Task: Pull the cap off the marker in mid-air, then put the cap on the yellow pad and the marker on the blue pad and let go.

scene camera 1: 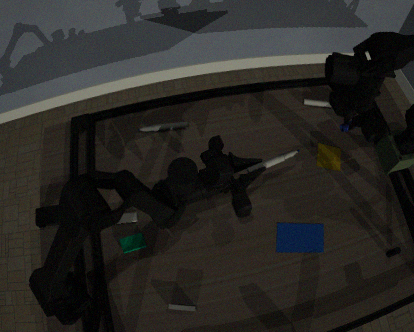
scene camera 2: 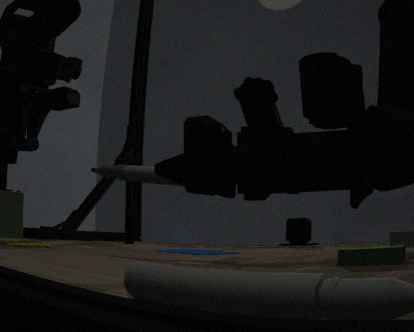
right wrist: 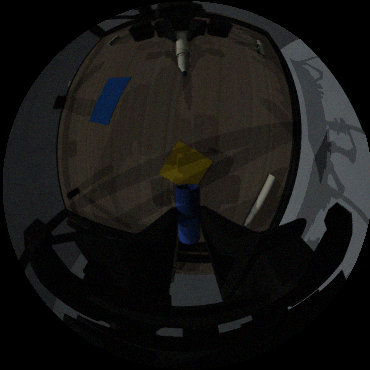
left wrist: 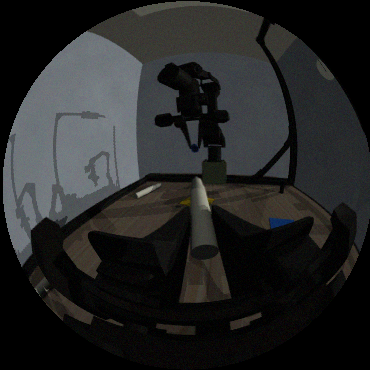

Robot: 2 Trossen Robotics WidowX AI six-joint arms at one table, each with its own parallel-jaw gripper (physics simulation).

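Places are measured from the left arm's base along level axes (x back, y up, z left), in metres.
Pixels of known places: left gripper, fingertip midpoint: (scene camera 1: pixel 263 164) (scene camera 2: pixel 160 170) (right wrist: pixel 181 39) (left wrist: pixel 200 210); right gripper, fingertip midpoint: (scene camera 1: pixel 347 126) (scene camera 2: pixel 25 145) (right wrist: pixel 187 211) (left wrist: pixel 194 148); left arm's base, origin of the base link: (scene camera 1: pixel 62 297); right arm's base, origin of the base link: (scene camera 1: pixel 404 144) (left wrist: pixel 214 160).
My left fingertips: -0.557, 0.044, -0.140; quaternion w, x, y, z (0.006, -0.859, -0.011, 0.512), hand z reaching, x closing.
Ahead of a thing's pixels: the offset from my left fingertips to its top centre, as dx, dy, dz.
My left gripper (scene camera 1: pixel 261 165) (left wrist: pixel 200 210) is shut on the white marker {-0.026, +0.010, -0.014} (scene camera 1: pixel 281 159) (scene camera 2: pixel 130 173) (right wrist: pixel 182 50), holding it roughly level above the table with its uncapped tip pointing away. My right gripper (right wrist: pixel 187 211) (left wrist: pixel 194 148) is shut on the blue cap {-0.210, +0.062, -0.117} (scene camera 1: pixel 344 128) (scene camera 2: pixel 30 144), high above the table and apart from the marker. The yellow pad {-0.197, -0.098, -0.116} (scene camera 1: pixel 329 157) (right wrist: pixel 185 162) (scene camera 2: pixel 27 244) lies beyond the marker tip, beside the right gripper in scene camera 1. The blue pad {+0.049, -0.098, -0.180} (scene camera 1: pixel 300 237) (scene camera 2: pixel 197 252) (left wrist: pixel 281 223) (right wrist: pixel 110 100) lies nearer the picture's bottom. The fingers partly hide both held things.
A grey-white pen {+0.045, -0.079, +0.297} (scene camera 1: pixel 164 127) lies at the upper left, and another white pen {-0.351, -0.079, -0.011} (scene camera 1: pixel 315 103) (right wrist: pixel 260 200) at the upper right. A green block (scene camera 1: pixel 132 243) (scene camera 2: pixel 371 255) lies by the left arm. A white piece {+0.366, -0.076, -0.072} (scene camera 1: pixel 181 307) lies lower left. A dark frame (scene camera 1: pixel 210 94) edges the table.
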